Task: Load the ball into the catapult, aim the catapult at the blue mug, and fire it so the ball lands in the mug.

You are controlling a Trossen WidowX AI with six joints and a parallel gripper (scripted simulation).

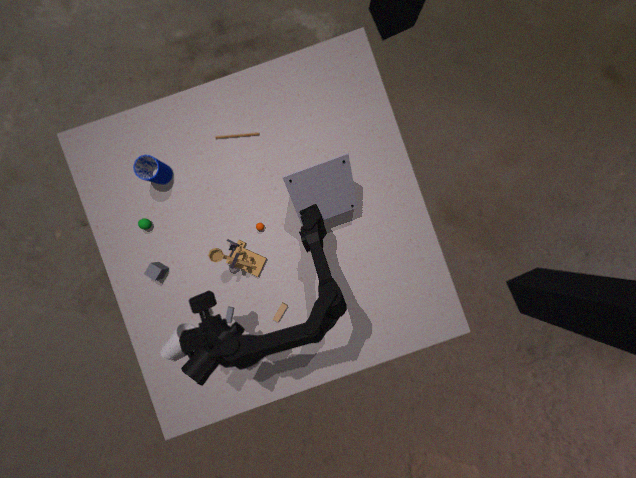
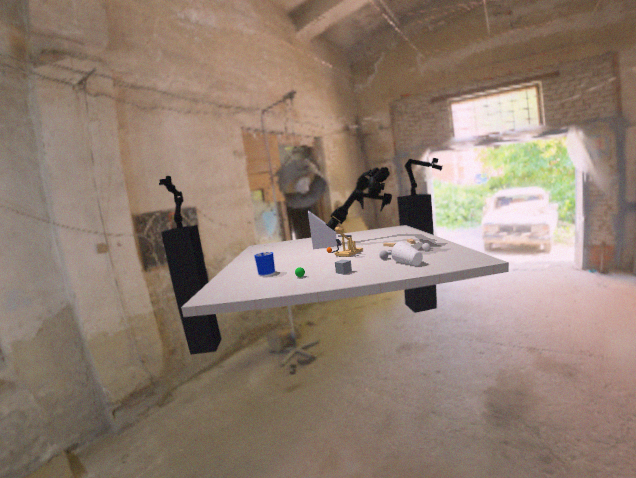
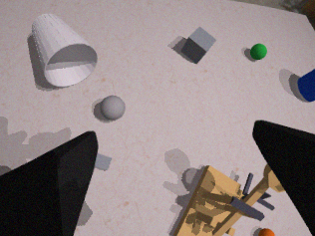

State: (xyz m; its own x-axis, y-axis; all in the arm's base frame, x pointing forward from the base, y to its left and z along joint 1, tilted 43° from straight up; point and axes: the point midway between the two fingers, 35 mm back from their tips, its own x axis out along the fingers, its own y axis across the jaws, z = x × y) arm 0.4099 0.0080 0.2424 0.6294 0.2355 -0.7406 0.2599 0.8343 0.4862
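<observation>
The wooden catapult lies 120 mm behind my gripper tip, 150 mm to the right of it and 160 mm below it. The rest, counted from my gripper tip: white ball 70 mm ahead, 250 mm to the left, 220 mm below; small grey block 20 mm ahead, 60 mm to the left, 230 mm below; grey ball 100 mm ahead, 10 mm to the left, 210 mm below.
</observation>
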